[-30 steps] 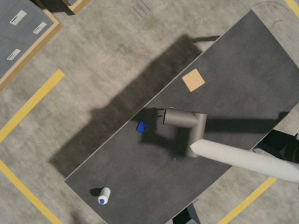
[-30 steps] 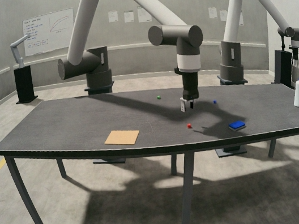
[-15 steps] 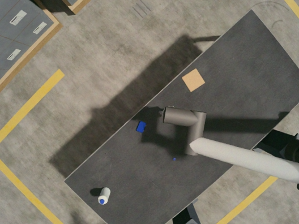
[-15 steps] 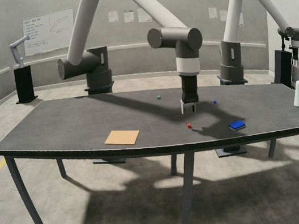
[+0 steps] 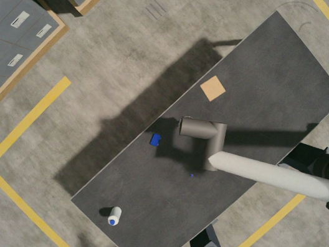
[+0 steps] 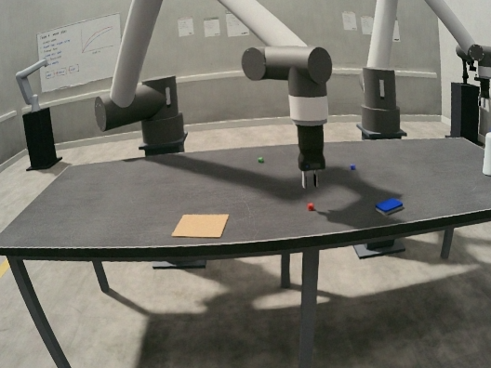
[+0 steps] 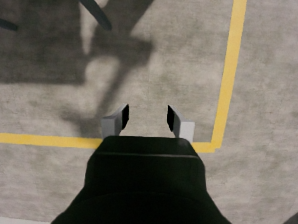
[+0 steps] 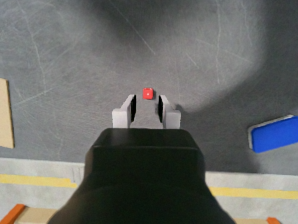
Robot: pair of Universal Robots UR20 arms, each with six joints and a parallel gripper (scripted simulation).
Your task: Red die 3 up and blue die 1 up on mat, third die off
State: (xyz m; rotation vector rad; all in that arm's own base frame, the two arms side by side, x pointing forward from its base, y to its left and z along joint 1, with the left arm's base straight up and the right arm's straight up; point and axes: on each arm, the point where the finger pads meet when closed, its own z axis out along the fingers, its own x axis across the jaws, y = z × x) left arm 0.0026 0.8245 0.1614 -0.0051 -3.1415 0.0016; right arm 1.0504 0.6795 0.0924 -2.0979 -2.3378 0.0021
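My right hand is 80 mm above the red die. Also, from my right hand: tan mat: 80 mm ahead, 320 mm to the right, 90 mm below; blue die: 350 mm behind, 210 mm to the left, 80 mm below; green die: 490 mm behind, 150 mm to the right, 80 mm below.
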